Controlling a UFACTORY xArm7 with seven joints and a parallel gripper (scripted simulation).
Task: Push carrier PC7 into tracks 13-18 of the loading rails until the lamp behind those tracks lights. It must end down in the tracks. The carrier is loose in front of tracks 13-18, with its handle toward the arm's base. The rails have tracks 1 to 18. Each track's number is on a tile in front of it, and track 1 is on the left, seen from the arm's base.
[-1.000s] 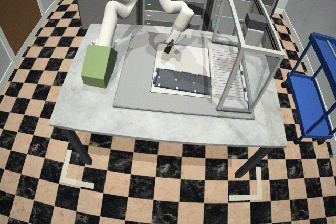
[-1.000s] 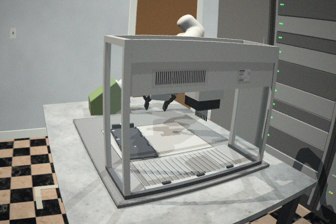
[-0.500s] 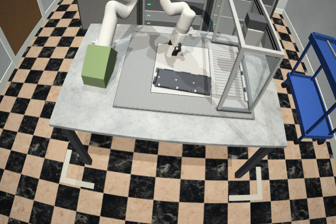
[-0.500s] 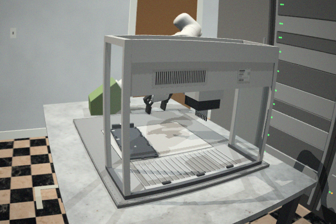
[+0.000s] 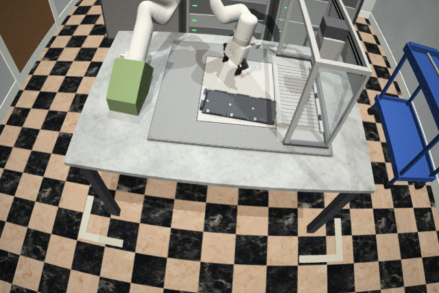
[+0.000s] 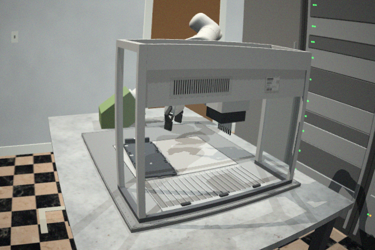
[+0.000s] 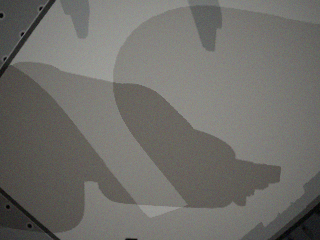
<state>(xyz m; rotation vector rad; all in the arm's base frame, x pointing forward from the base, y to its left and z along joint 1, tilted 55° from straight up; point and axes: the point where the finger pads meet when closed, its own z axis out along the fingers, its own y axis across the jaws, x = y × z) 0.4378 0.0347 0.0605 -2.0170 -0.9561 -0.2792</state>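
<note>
Now: hand 7 cm short of the carrier PC7, 13 cm to the left of it and 10 cm above it.
</note>
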